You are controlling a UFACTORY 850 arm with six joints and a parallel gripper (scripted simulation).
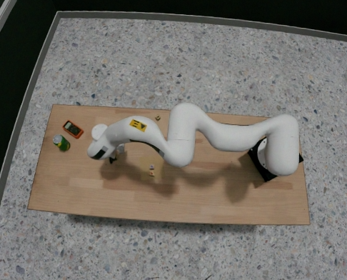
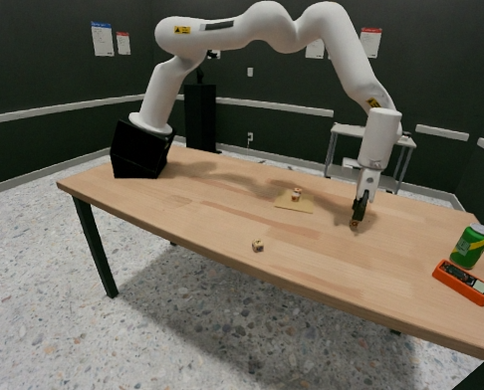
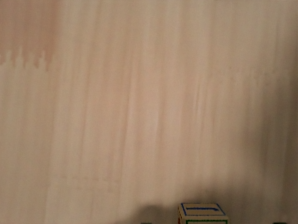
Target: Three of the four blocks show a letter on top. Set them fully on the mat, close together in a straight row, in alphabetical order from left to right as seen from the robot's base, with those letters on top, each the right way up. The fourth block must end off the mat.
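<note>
My gripper is now 230 mm past the tan mat, 50 mm above it and 30 mm to the right of it. The rest, counted from my hand: green can (330 mm ahead, 10 mm to the right, 10 mm above); orange meter (310 mm ahead, 120 mm to the right, 40 mm below).
</note>
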